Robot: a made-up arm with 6 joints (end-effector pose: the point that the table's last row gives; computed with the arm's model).
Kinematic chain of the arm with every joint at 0, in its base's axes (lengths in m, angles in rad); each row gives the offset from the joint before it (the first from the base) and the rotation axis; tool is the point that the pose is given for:
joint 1: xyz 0 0 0.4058 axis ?
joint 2: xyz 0.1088 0 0 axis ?
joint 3: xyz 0 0 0.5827 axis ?
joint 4: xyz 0 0 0.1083 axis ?
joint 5: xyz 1.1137 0 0 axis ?
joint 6: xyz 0.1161 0 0 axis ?
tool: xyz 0 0 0
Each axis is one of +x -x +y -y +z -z.
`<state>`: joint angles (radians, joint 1 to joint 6).
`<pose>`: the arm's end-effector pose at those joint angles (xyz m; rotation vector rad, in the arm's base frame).
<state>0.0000 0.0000 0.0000 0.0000 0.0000 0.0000</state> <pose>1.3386 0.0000 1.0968 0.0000 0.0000 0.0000</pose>
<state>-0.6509 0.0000 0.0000 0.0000 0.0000 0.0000</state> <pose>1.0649 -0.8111 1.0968 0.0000 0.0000 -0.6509</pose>
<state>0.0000 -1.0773 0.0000 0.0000 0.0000 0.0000</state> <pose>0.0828 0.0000 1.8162 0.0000 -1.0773 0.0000</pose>
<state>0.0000 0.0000 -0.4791 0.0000 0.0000 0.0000</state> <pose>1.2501 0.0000 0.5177 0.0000 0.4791 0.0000</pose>
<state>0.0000 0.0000 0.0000 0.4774 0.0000 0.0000</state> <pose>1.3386 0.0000 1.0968 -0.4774 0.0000 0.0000</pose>
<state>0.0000 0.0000 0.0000 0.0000 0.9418 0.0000</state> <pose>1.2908 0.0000 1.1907 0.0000 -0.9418 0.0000</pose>
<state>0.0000 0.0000 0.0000 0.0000 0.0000 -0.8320</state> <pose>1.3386 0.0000 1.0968 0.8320 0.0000 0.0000</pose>
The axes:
joint 1: +z
joint 2: +y
joint 3: -y
joint 4: -x
joint 5: -y
joint 6: -x

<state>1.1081 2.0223 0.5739 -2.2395 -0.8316 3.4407</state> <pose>0.3589 0.8702 -1.0117 -0.9133 0.0431 1.9588</pose>
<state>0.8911 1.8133 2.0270 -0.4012 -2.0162 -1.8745</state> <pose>1.0439 1.3568 0.5030 0.5630 1.8869 -0.8251</pose>
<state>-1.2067 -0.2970 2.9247 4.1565 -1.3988 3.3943</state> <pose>-0.3288 1.1355 0.7042 1.1219 0.7843 0.0605</pose>
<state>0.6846 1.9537 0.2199 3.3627 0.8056 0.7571</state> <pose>0.3848 0.2904 -0.9945 0.2209 1.1066 -1.8216</pose>
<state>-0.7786 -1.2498 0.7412 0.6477 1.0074 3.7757</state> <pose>-0.7373 0.8105 1.5870 -0.4363 -0.9223 1.5803</pose>
